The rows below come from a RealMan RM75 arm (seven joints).
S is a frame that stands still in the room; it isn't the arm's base.
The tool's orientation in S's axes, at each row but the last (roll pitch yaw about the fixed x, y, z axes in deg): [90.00, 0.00, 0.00]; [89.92, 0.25, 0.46]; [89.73, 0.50, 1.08]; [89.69, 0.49, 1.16]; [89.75, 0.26, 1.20]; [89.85, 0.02, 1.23]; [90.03, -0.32, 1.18]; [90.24, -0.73, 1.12]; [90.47, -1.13, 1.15]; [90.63, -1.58, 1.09]
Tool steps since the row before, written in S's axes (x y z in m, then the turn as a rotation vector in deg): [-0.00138, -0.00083, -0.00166, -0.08, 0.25, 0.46]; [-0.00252, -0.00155, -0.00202, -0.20, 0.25, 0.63]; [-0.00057, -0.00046, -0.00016, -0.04, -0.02, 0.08]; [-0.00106, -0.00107, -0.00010, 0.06, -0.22, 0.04]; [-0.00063, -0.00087, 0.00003, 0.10, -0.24, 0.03]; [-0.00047, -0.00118, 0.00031, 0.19, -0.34, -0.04]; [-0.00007, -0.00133, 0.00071, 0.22, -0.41, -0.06]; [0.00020, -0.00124, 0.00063, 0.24, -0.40, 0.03]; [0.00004, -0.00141, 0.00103, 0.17, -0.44, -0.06]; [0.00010, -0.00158, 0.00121, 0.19, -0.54, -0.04]
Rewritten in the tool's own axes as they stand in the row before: [-0.00138, -0.00166, 0.00083, -0.08, 0.46, -0.25]; [-0.00252, -0.00203, 0.00153, -0.20, 0.63, -0.25]; [-0.00058, -0.00017, 0.00045, -0.04, 0.08, 0.02]; [-0.00108, -0.00011, 0.00105, 0.06, 0.04, 0.22]; [-0.00065, 0.00002, 0.00086, 0.09, 0.03, 0.24]; [-0.00050, 0.00031, 0.00117, 0.18, -0.04, 0.34]; [-0.00009, 0.00071, 0.00133, 0.21, -0.06, 0.41]; [0.00018, 0.00063, 0.00124, 0.23, 0.03, 0.40]; [0.00003, 0.00104, 0.00140, 0.16, -0.06, 0.44]; [0.00010, 0.00122, 0.00157, 0.18, -0.04, 0.54]
